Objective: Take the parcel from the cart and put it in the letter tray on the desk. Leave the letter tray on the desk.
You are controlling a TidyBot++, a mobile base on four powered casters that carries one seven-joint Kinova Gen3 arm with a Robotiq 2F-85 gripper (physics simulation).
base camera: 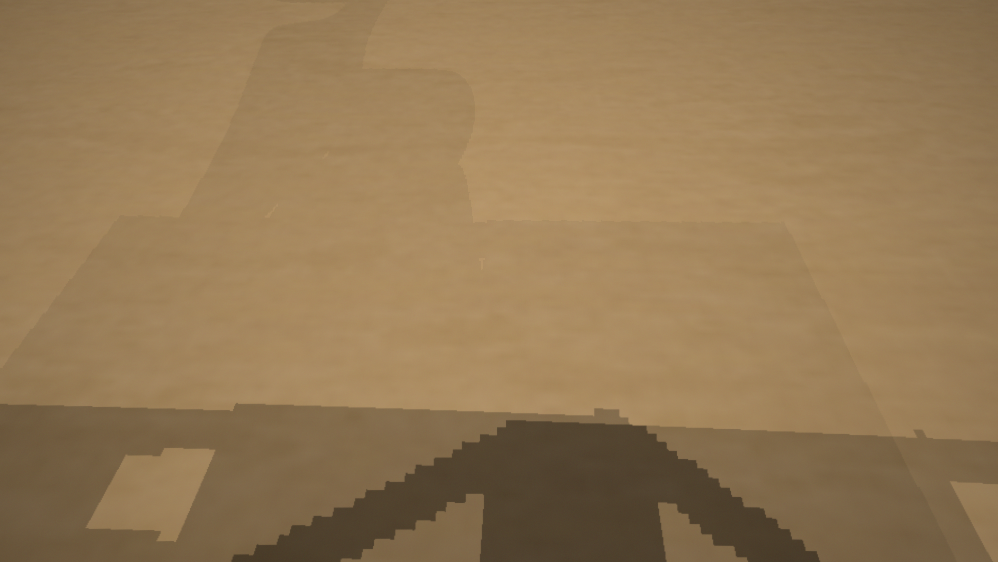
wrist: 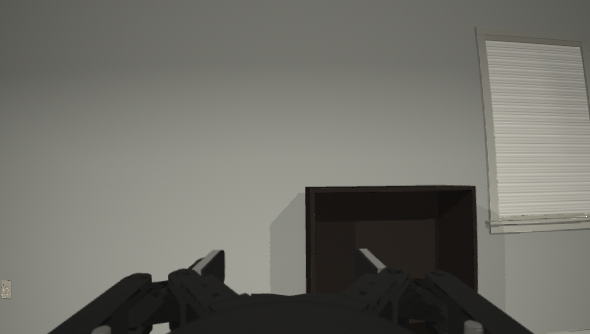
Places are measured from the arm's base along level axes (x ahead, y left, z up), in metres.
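Where they show: gripper, between the fingertips: [wrist: 289, 264].
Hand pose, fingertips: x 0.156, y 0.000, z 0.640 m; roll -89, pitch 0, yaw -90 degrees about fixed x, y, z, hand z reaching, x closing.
After its pixels a point has its place.
My gripper [wrist: 289, 264] @[y 0.000, x 0.156, z 0.640 m] is open, with its two fingers standing wide apart at the bottom of the wrist view and no object between them. It faces a grey wall and a dark cabinet. The parcel, the cart, the letter tray and the desk do not show in the base camera view or in the wrist view.
A dark brown open-fronted cabinet [wrist: 391, 189] @[y -0.470, x 1.045, z 0.653 m] stands against the grey wall [wrist: 150, 150] @[y 0.845, x 1.401, z 0.887 m], behind the right finger. A window with a white blind [wrist: 540, 130] @[y -1.660, x 1.353, z 1.010 m] is at the right. A wall outlet [wrist: 6, 289] @[y 1.823, x 1.413, z 0.003 m] is at the far left. Shadows fall across the tan floor [base camera: 698, 139] @[y -0.197, x 0.639, z -0.397 m].
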